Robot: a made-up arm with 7 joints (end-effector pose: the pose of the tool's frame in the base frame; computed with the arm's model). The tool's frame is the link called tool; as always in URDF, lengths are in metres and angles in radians.
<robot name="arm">
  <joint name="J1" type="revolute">
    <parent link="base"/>
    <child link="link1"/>
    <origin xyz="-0.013 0.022 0.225" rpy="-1.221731 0 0"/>
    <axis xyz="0 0 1"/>
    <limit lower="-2.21" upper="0.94" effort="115" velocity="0.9"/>
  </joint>
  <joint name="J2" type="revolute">
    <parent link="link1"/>
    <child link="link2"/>
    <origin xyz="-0.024 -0.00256 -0.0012" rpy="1.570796 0 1.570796"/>
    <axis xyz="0 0 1"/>
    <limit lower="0.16" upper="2.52" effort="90" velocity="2.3"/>
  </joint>
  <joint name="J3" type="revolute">
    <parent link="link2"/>
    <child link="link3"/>
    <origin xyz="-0.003 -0.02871 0.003" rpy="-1.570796 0 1.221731"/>
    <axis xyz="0 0 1"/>
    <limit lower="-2.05" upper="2.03" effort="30" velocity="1.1"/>
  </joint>
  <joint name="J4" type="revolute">
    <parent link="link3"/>
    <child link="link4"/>
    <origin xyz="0.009 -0.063 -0.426" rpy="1.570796 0 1.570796"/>
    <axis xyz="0 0 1"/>
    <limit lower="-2.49" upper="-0.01" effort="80" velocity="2.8"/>
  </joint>
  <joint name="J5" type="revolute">
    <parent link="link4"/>
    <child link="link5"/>
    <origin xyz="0.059 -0.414 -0.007" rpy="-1.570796 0 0"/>
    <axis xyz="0 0 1"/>
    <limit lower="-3.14" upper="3.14" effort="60" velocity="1.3"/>
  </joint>
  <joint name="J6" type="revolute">
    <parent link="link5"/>
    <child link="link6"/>
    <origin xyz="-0.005 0 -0.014" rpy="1.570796 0 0"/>
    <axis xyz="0 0 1"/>
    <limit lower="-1.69" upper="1.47" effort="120" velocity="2"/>
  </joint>
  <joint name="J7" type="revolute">
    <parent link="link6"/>
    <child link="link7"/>
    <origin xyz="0.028 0.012 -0.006" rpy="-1.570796 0 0"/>
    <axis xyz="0 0 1"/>
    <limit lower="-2.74" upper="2.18" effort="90" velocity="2.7"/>
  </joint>
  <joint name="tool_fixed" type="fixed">
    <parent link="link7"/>
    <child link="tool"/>
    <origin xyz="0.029 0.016 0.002" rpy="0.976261 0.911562 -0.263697"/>
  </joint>
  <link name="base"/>
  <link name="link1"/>
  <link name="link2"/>
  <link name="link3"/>
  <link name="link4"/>
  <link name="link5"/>
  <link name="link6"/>
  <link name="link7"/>
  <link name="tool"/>
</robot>
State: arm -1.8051 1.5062 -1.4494 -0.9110 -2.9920 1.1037 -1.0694
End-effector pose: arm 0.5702 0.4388 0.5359 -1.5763 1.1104 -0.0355
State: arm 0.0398 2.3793 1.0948 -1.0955 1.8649 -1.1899 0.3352
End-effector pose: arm 0.2198 0.2066 0.9661 -1.4547 -0.5306 -1.7995
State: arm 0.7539 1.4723 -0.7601 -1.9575 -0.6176 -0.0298 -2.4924
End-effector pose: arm -0.0660 0.3502 -0.2385 1.3310 -0.4247 -1.4957
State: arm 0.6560 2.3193 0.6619 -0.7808 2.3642 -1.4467 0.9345
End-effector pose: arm 0.4977 0.5303 0.6662 -2.0128 -0.4362 -1.4821
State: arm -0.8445 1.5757 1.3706 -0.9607 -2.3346 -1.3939 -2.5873
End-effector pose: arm -0.0485 0.7258 0.6068 3.1259 -0.1543 -0.1499
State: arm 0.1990 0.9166 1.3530 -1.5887 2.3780 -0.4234 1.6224
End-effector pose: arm 0.0226 0.6557 0.2971 1.3151 -0.5950 1.9637
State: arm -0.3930 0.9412 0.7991 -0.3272 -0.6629 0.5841 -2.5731
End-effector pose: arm 0.2984 0.7246 -0.1153 1.4490 0.9916 0.7933
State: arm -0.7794 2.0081 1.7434 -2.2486 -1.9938 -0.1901 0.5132
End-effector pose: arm -0.4113 0.1335 0.4676 -0.8017 2.6063 -0.4946
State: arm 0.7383 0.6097 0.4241 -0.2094 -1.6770 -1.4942 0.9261
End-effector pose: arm -0.5732 0.4785 -0.3120 -1.1363 1.9723 1.4005
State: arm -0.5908 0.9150 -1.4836 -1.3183 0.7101 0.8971 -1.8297
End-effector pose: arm 0.4328 0.1807 -0.3612 1.2030 0.8272 -0.2469
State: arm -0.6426 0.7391 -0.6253 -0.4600 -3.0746 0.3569 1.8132
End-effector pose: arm 0.5920 0.4120 -0.2274 0.4486 -0.1908 0.3799
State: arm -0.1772 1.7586 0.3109 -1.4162 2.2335 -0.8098 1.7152
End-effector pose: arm 0.4017 0.4855 0.5243 2.0260 -0.9350 1.5074
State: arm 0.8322 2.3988 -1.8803 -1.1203 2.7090 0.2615 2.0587
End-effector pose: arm -0.1467 0.7464 0.5321 1.4528 2.3248 -0.8725
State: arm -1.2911 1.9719 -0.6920 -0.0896 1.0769 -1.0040 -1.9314
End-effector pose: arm -0.0272 0.8609 0.5146 1.0120 -1.8206 1.5687
